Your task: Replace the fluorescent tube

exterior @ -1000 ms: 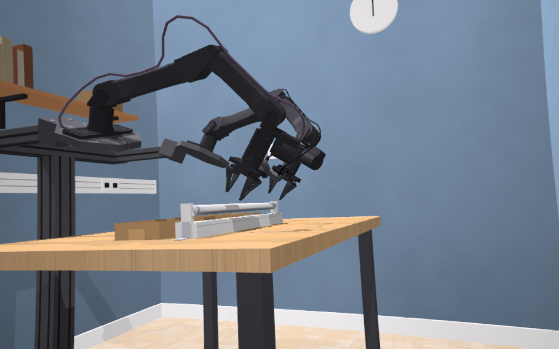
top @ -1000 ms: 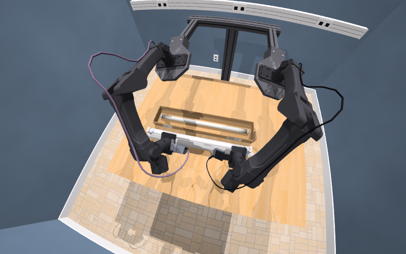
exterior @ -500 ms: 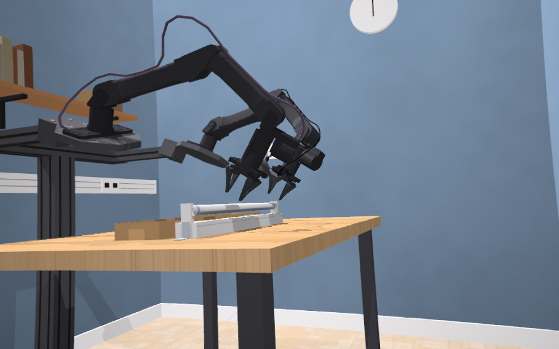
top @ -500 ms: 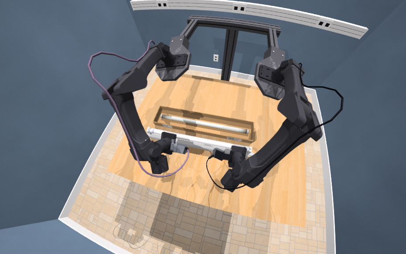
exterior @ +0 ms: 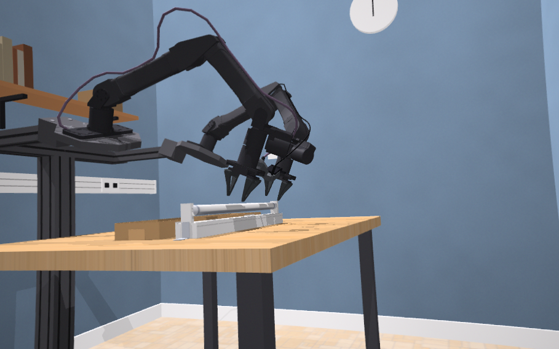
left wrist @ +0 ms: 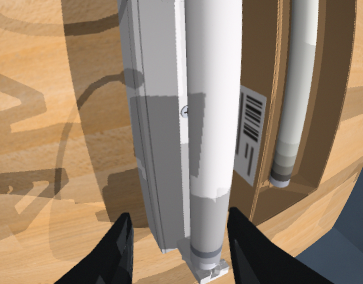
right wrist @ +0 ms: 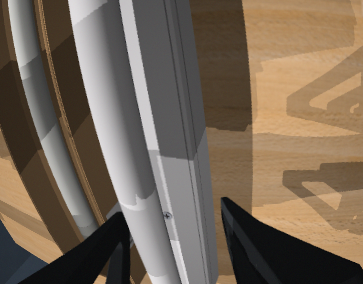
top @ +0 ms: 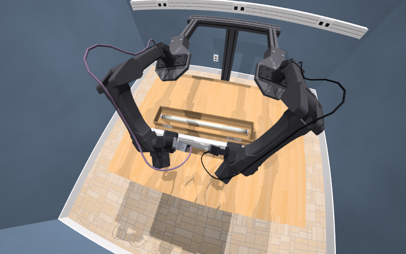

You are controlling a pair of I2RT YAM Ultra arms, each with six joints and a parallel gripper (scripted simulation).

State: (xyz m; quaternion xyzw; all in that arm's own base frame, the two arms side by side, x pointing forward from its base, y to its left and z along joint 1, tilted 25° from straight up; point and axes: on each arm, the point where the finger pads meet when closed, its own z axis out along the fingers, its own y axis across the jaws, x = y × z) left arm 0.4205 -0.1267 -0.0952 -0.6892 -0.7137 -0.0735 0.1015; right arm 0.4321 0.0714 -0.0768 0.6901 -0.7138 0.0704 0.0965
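The LED tube is 110 mm to the left of my right hand, 40 mm behind it and 30 mm below it. Also, from my right hand: light fixture 110 mm to the left, 50 mm below, 40 mm behind; brown carton 180 mm behind, 110 mm to the left, 80 mm below; old fluorescent tube 180 mm behind, 110 mm to the left, 80 mm below.
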